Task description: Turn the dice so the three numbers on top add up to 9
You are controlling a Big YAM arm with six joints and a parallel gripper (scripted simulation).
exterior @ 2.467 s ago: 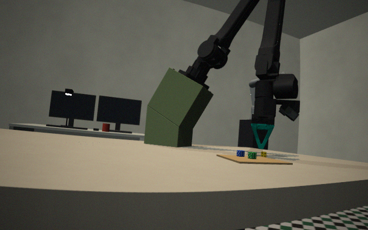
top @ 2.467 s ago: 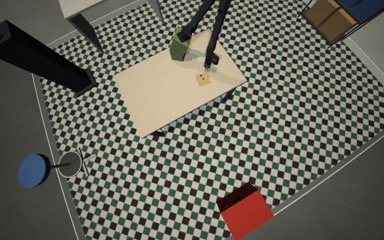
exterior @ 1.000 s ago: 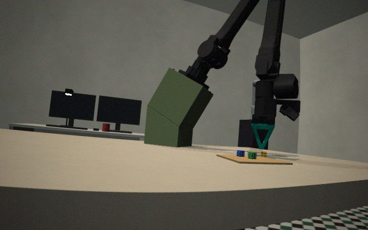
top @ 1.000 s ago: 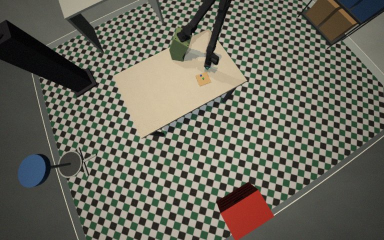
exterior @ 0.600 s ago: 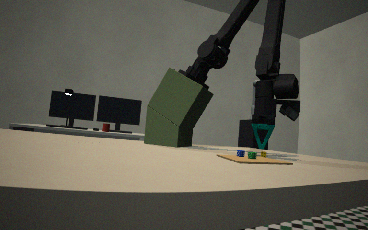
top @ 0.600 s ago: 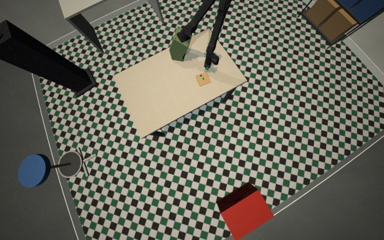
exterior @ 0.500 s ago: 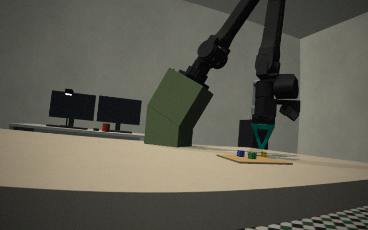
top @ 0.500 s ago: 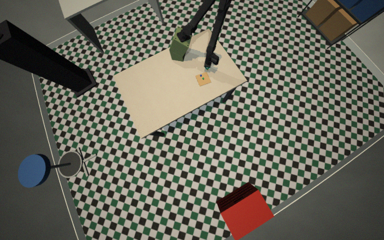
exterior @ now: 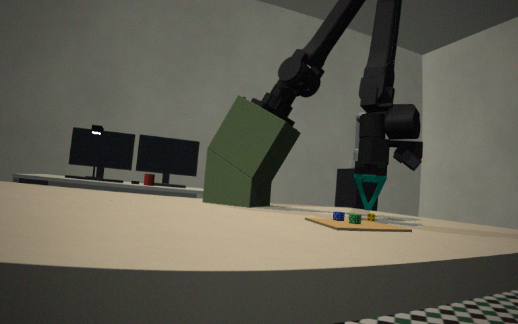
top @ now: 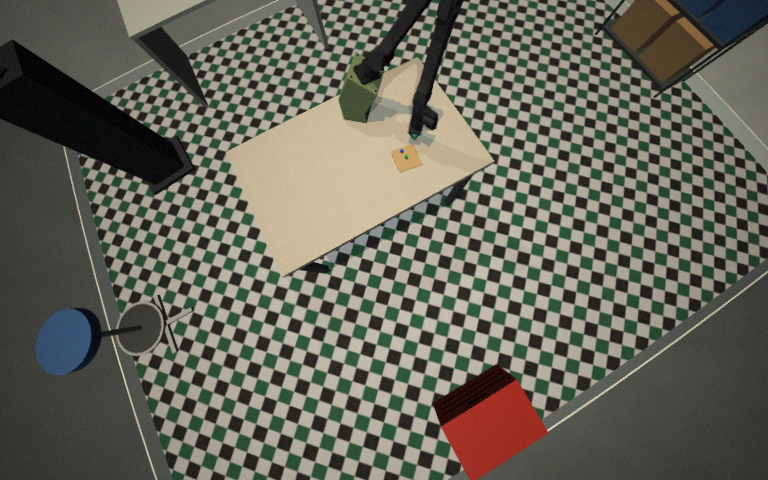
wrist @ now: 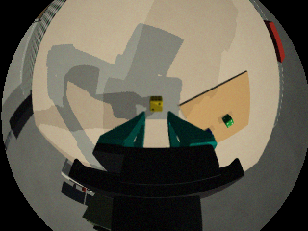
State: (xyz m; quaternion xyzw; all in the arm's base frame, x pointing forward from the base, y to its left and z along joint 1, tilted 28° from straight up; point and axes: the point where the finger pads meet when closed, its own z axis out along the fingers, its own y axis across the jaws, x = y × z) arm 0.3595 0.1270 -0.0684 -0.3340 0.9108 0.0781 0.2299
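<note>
Right now the yellow die is 10 mm ahead of my hand, 10 mm to the left of it and 20 mm below it. The rest, counted from my hand: blue die 30 mm ahead, 110 mm to the right, 20 mm below; green die 70 mm ahead, 110 mm to the right, 20 mm below; mat 70 mm ahead, 110 mm to the right, 30 mm below.
</note>
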